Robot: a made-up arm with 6 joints. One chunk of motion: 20 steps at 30 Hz.
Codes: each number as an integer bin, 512 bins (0 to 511) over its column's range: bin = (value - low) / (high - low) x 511, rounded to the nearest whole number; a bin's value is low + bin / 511 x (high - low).
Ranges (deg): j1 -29..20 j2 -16..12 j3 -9..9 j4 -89..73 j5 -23..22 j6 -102..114
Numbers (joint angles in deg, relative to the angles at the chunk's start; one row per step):
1: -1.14 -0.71 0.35 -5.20 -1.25 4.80
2: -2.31 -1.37 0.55 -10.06 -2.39 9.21
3: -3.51 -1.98 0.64 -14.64 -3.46 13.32
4: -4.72 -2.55 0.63 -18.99 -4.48 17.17
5: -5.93 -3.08 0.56 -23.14 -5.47 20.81
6: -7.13 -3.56 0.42 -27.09 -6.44 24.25
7: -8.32 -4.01 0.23 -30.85 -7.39 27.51
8: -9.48 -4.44 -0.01 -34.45 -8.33 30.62
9: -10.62 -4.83 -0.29 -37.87 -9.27 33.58
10: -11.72 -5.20 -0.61 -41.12 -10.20 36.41
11: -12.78 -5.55 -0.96 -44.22 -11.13 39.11
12: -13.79 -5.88 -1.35 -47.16 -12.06 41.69
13: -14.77 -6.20 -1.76 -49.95 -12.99 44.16
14: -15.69 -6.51 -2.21 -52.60 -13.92 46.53
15: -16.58 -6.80 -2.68 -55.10 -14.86 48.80
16: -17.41 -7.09 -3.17 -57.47 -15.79 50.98
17: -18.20 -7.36 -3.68 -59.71 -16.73 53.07
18: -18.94 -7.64 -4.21 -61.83 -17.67 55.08
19: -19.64 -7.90 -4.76 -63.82 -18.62 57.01
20: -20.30 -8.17 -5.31 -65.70 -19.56 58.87
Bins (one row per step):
1: 291 279 265 264 247 253
2: 278 267 271 249 234 263
3: 266 256 274 235 222 273
4: 253 245 273 221 210 282
5: 241 236 271 208 199 291
6: 228 227 267 195 188 299
7: 216 219 262 183 177 306
8: 204 211 255 172 167 314
9: 192 204 247 161 156 321
10: 180 197 238 151 145 327
11: 169 191 228 141 135 334
12: 159 185 217 132 124 340
13: 148 179 206 123 114 346
14: 139 173 193 115 103 351
15: 130 168 179 107 92 357
16: 121 163 166 99 82 362
17: 113 158 151 92 71 367
18: 105 153 136 86 61 372
19: 98 148 120 79 50 376
20: 91 143 105 73 39 381

